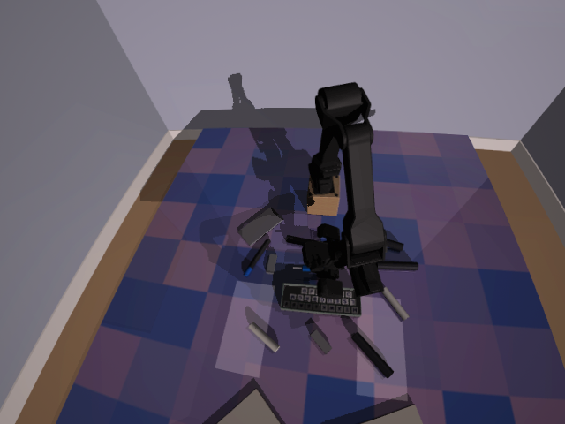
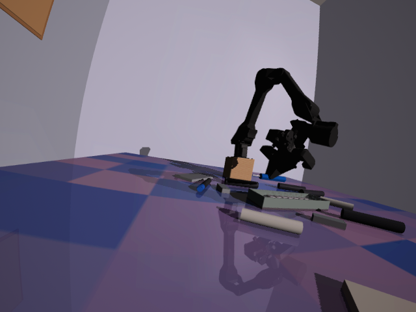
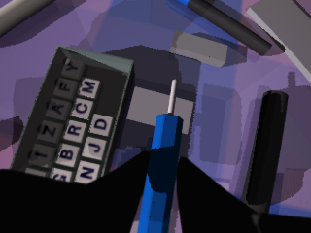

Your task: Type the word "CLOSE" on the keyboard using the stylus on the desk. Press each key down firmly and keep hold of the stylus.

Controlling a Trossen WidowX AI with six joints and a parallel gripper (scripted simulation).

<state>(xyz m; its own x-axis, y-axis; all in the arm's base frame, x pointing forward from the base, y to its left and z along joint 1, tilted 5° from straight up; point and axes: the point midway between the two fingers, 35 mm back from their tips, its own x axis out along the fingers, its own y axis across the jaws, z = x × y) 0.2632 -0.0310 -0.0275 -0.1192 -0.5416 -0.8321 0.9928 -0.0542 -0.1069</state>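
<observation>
Right now my gripper tip is 1 cm to the left of the blue stylus. The rest, counted from my gripper tip: grey slab (18 cm behind, 17 cm to the right, 5 cm below); small grey block (18 cm ahead, 2 cm to the left, 5 cm below); blue-tipped pen (3 cm behind, 18 cm to the right, 5 cm below).
</observation>
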